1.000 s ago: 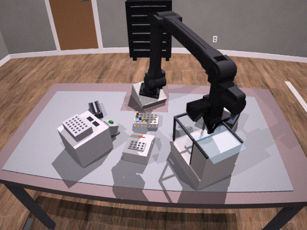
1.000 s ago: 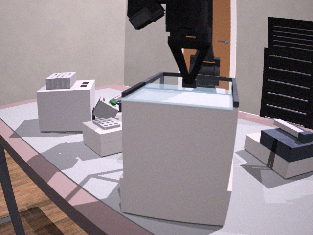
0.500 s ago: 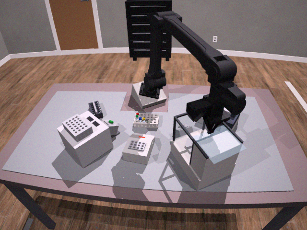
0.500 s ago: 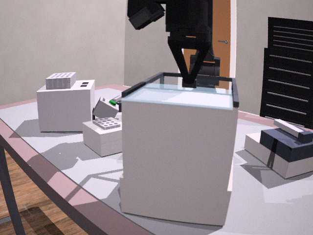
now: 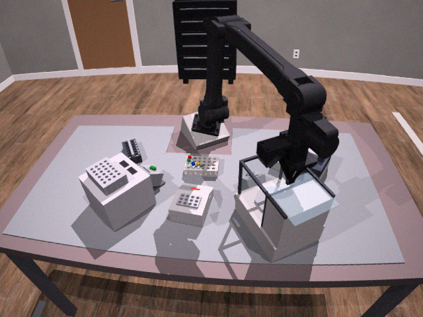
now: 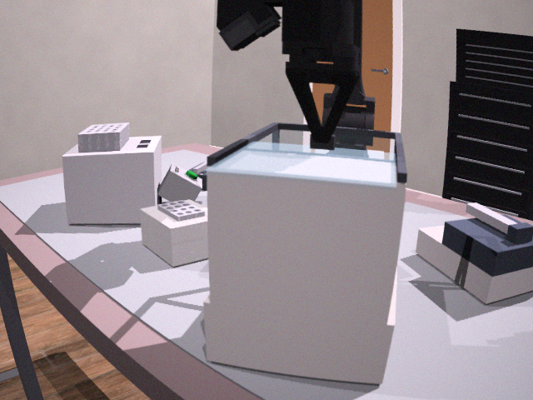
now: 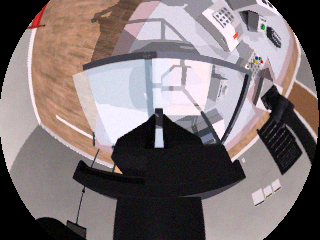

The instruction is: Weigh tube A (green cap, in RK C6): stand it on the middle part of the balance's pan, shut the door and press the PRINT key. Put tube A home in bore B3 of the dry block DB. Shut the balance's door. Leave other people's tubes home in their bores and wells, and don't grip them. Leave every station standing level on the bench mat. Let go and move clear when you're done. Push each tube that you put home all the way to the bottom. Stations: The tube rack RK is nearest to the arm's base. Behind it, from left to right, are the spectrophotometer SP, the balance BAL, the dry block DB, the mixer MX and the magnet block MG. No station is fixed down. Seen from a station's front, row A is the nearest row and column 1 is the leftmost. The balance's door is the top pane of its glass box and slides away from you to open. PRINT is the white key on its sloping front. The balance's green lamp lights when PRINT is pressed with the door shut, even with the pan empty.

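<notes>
My gripper is now 2 cm short of the glass door pane, 2 cm to the right of it and 1 cm above it. The rest, counted from my hand: dry block (5 cm behind, 30 cm to the right, 19 cm below); then spectrophotometer (31 cm behind, 9 cm to the left, 16 cm below); then tube rack RK (25 cm behind, 30 cm to the right, 21 cm below).
</notes>
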